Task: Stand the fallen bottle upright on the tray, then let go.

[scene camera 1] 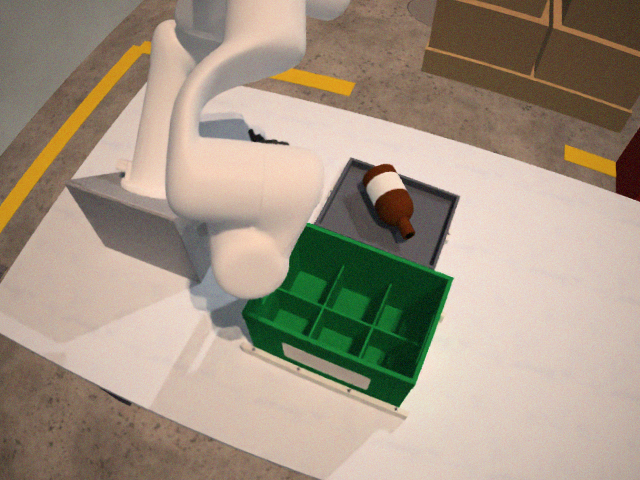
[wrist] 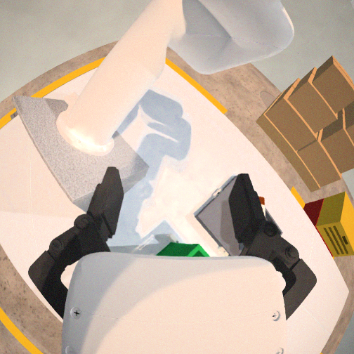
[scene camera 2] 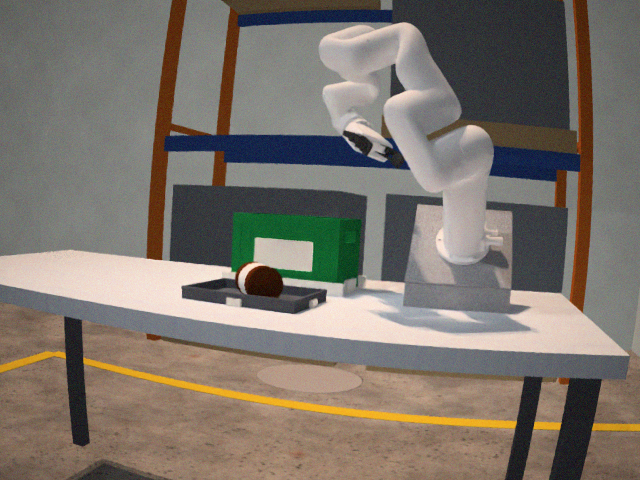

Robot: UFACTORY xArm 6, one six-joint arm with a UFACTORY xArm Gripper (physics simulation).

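Places are measured from the arm's base along level axes (x ahead, y left, z up), in centimetres.
Where they show: gripper, between the fingertips: (scene camera 2: 385,156); arm's base, origin of its link: (scene camera 1: 153,189) (scene camera 2: 462,244).
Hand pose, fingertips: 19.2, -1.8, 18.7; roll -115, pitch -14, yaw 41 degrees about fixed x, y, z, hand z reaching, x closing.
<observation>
Things, the pixels of their top centre, and the offset from my fingertips, as dx, dy, dz.
- brown bottle, centre of its top: (scene camera 1: 395,193) (scene camera 2: 254,262) +23.3, +19.4, -24.7
- green crate, centre of its top: (scene camera 1: 351,295) (scene camera 2: 298,215) +22.0, -8.7, -15.1
A brown bottle (scene camera 1: 397,207) (scene camera 2: 263,281) with a white label lies on its side on the grey tray (scene camera 1: 444,235) (scene camera 2: 295,305) (wrist: 206,207). In scene camera 1 its neck points toward the green crate. In the wrist view a small brown bit of the bottle (wrist: 261,200) shows behind the right finger. My gripper (scene camera 2: 395,157) (wrist: 177,183) is wide open and empty, high above the table and well away from the bottle. In scene camera 1 most of the gripper is hidden by the arm.
A green crate (scene camera 1: 330,369) (scene camera 2: 348,251) (wrist: 176,249) with compartments stands close beside the tray. The arm's base stands on a grey block (scene camera 1: 139,232) (scene camera 2: 458,298) (wrist: 45,135). Brown boxes (scene camera 1: 485,51) (wrist: 291,135) stand beyond the table. A shelf rack (scene camera 2: 164,134) stands behind.
</observation>
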